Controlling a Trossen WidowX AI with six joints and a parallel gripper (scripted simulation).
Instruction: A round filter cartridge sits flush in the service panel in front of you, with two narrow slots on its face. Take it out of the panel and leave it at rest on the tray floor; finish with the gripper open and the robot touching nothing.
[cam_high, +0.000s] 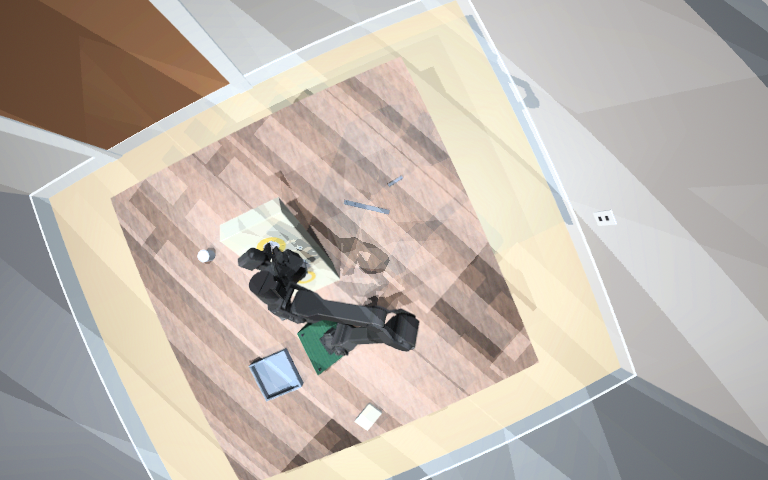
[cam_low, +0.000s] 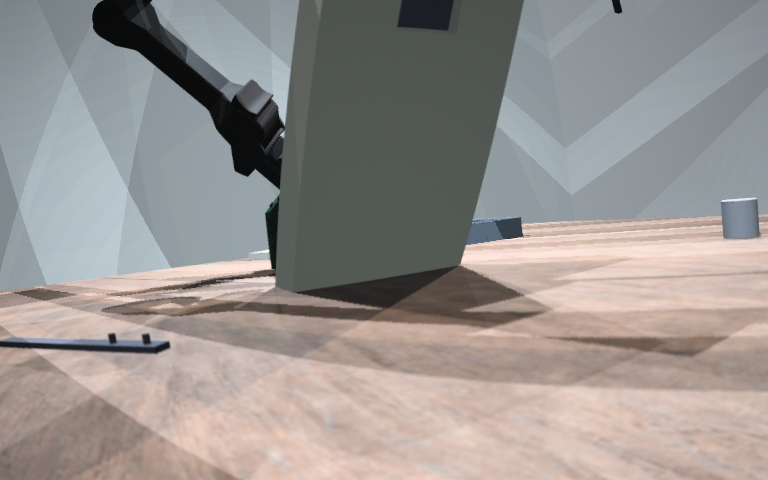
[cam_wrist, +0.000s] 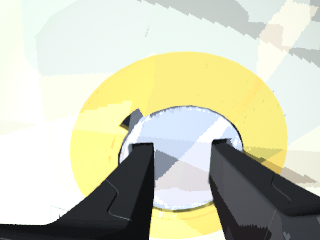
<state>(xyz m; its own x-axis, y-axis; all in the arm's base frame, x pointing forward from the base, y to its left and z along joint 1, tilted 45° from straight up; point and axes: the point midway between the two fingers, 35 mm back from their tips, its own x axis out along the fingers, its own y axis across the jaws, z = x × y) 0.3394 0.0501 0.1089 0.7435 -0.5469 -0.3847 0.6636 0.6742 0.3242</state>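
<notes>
Now: the round filter cartridge 1 cm ahead of my gripper tip and 1 cm below it. Round my gripper tip: pale service panel 4 cm behind, 1 cm to the left, 8 cm below; blue-grey tray 38 cm behind, 34 cm to the left, 24 cm below; short strip 43 cm to the right, 25 cm below.
</notes>
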